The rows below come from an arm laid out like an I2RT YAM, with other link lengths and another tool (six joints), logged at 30 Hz.
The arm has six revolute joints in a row. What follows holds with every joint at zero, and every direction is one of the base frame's.
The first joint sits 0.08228 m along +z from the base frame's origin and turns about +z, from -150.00 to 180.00 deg.
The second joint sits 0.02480 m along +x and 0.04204 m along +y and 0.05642 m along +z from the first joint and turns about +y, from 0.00 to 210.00 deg.
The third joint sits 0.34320 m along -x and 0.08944 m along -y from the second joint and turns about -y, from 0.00 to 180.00 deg.
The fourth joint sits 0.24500 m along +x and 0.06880 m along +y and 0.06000 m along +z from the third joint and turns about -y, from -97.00 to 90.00 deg.
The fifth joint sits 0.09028 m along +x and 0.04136 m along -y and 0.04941 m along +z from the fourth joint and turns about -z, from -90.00 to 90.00 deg.
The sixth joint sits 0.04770 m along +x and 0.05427 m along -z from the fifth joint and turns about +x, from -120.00 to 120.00 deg.
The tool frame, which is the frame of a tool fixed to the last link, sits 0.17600 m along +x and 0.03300 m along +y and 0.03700 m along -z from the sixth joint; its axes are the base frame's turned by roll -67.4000, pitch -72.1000 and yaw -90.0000 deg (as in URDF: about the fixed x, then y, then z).
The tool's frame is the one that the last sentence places.
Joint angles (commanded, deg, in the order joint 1, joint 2, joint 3, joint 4, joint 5, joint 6), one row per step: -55.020, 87.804, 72.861, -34.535, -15.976, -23.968; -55.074, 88.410, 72.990, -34.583, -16.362, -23.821; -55.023, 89.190, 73.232, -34.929, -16.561, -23.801; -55.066, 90.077, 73.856, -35.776, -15.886, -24.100; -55.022, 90.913, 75.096, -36.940, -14.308, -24.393; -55.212, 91.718, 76.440, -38.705, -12.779, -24.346; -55.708, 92.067, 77.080, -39.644, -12.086, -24.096; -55.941, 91.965, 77.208, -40.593, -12.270, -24.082; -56.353, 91.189, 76.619, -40.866, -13.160, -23.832; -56.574, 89.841, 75.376, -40.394, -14.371, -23.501; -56.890, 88.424, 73.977, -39.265, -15.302, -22.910; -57.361, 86.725, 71.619, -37.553, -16.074, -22.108; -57.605, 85.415, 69.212, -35.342, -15.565, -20.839; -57.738, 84.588, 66.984, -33.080, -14.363, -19.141; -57.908, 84.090, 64.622, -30.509, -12.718, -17.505; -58.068, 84.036, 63.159, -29.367, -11.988, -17.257; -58.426, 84.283, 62.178, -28.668, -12.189, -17.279; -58.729, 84.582, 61.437, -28.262, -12.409, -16.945; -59.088, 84.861, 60.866, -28.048, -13.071, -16.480; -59.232, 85.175, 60.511, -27.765, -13.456, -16.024
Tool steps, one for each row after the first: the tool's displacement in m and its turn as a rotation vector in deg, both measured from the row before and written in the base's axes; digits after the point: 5 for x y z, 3 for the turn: 0.00144, -0.00008, -0.00295, 0.685, 0.008, 0.088; 0.00108, 0.00041, -0.00439, 0.824, 0.374, 0.163; -0.00210, -0.00229, -0.00478, 0.436, 1.167, -0.239; -0.00320, -0.00546, -0.00185, -0.255, 1.558, -0.695; -0.00568, -0.00424, -0.00214, 0.329, 1.692, -1.139; -0.00511, -0.00329, -0.00087, 0.340, 0.744, -1.099; -0.00311, 0.00278, -0.00047, 0.686, 0.274, -0.139; -0.00249, 0.00468, 0.00165, 0.602, -0.645, -0.107; -0.00057, 0.00665, 0.00314, 0.235, -1.257, 0.207; -0.00041, 0.00368, 0.00379, -0.235, -1.457, -0.236; -0.00273, 0.00454, 0.00033, -0.116, -1.362, -0.627; -0.00322, 0.00027, -0.00265, -0.460, -0.707, -1.520; -0.00338, -0.00221, -0.00496, -0.307, -0.306, -2.164; -0.00439, -0.00433, -0.00755, -0.408, 0.040, -2.444; -0.00390, -0.00064, -0.00750, 0.057, 0.513, -0.814; -0.00230, 0.00043, -0.00647, 0.520, 0.156, -0.214; -0.00176, 0.00097, -0.00571, 0.798, 0.047, -0.419; -0.00075, 0.00196, -0.00439, 1.046, -0.304, -0.305; 0.00039, 0.00090, -0.00317, 0.717, -0.243, -0.259
